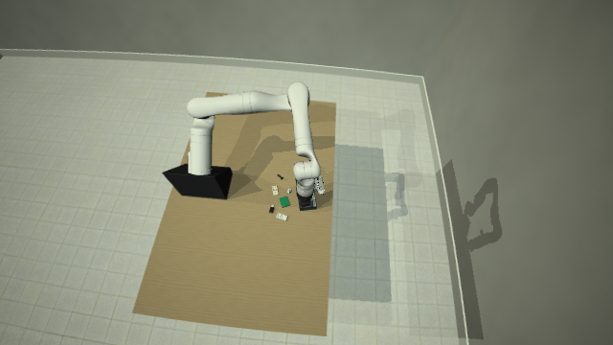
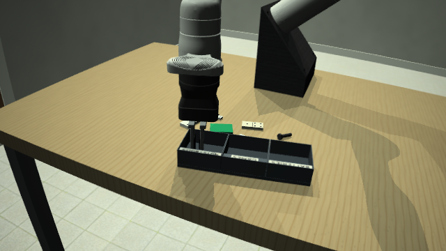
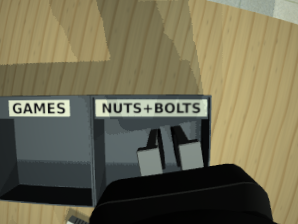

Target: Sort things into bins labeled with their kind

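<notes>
Right now my hand is 30 mm past the black three-part bin, 90 mm to the right of it and 20 mm above it. The rest, counted from my hand: flat green piece 120 mm behind, 10 mm to the right, 30 mm below; then black usb stick 170 mm behind, 60 mm to the right, 30 mm below; then small white thing 110 mm behind, 50 mm to the left, 30 mm below.
</notes>
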